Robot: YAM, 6 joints.
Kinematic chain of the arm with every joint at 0, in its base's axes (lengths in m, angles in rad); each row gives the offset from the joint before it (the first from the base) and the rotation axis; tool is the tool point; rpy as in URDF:
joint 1: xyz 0 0 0.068 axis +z
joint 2: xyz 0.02 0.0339 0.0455 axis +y
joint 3: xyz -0.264 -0.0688 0 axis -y
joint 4: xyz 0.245 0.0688 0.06 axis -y
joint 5: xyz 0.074 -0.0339 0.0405 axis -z
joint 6: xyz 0.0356 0 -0.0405 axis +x
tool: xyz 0 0 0 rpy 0 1.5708 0
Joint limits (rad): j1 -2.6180..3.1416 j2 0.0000..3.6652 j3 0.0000..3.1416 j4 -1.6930..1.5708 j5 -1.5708..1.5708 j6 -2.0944..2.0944
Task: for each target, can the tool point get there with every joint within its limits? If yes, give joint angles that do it. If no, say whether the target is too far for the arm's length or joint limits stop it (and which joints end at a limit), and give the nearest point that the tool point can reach.
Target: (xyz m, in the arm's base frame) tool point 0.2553 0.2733 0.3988
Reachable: yes | joints 0.7385 1.7047 1.3089 1.1382 -1.0153 -0.7484
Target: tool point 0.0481 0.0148 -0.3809
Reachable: no: joint limits stop it (at a limit: joint 2) | nearest point 0.0716 0.0220 -0.3359 | short by 0.051 m
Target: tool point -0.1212 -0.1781 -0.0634
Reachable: yes | joints -2.1296 2.5641 0.3799 1.2675 0.2372 0.1899
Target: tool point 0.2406 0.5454 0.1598
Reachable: yes | joints 1.1252 2.8750 2.2878 1.2275 -0.5295 0.1899
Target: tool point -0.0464 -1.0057 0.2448
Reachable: no: too far | nearest point -0.0295 -0.6397 0.1960 | short by 0.370 m
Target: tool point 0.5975 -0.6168 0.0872
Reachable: no: too far | nearest point 0.4491 -0.4637 0.0939 | short by 0.213 m
